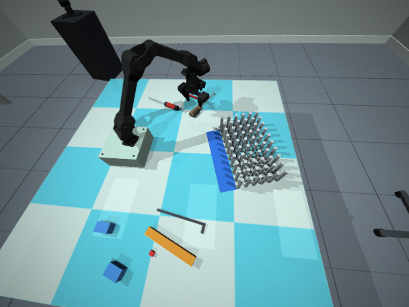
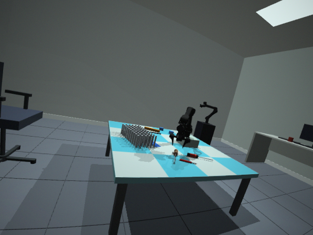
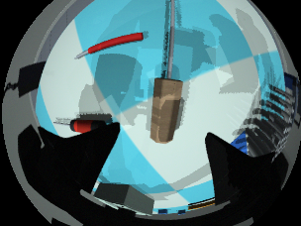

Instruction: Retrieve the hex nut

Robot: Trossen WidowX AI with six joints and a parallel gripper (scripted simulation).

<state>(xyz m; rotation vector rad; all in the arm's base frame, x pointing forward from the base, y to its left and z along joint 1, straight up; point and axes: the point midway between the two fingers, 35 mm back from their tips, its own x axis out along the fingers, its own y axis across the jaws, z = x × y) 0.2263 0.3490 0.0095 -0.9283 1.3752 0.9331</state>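
My gripper tip is 4 cm short of the wooden-handled tool, 10 cm to the right of it and 6 cm above it. From my gripper tip the other things lie so: blue taped strip 22 cm ahead, 28 cm to the right, 7 cm below; orange flat bar 12 cm ahead, 72 cm to the right, 6 cm below; small red screwdriver 9 cm behind, 15 cm to the left, 6 cm below.
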